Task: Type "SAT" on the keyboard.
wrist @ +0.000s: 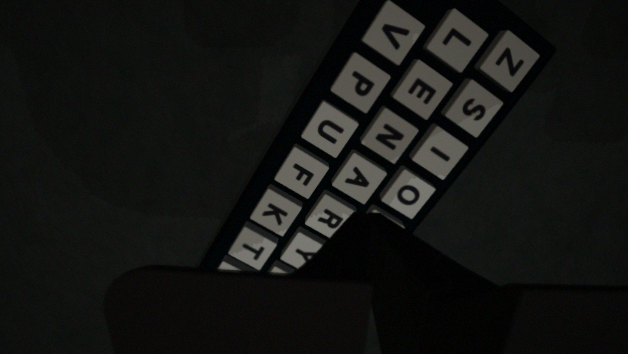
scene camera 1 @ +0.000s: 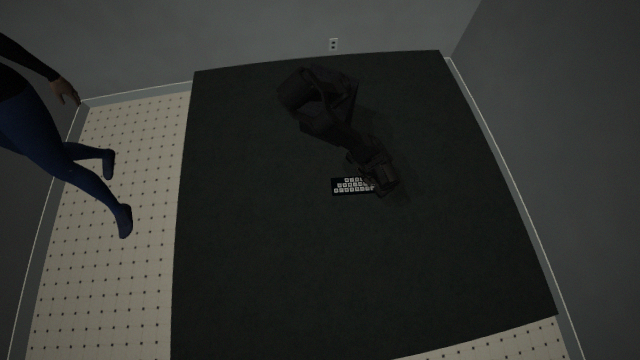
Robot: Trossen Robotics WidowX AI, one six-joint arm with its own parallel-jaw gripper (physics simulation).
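Note:
The black keyboard with white letter keys lies flat on the dark table, and its right end is hidden under the arm in the scene view. In the wrist view it runs diagonally. The S key is at the upper right, the A key is in the middle row, and the T key is at the lower left. My gripper is shut and empty. Its dark tip covers most of a key just below the O key and overlaps the R key's edge. Contact cannot be made out.
The dark table carries the arm, whose base stands near the back edge. A person in blue trousers is at the left, beside the table. Grey walls rise behind and at the right.

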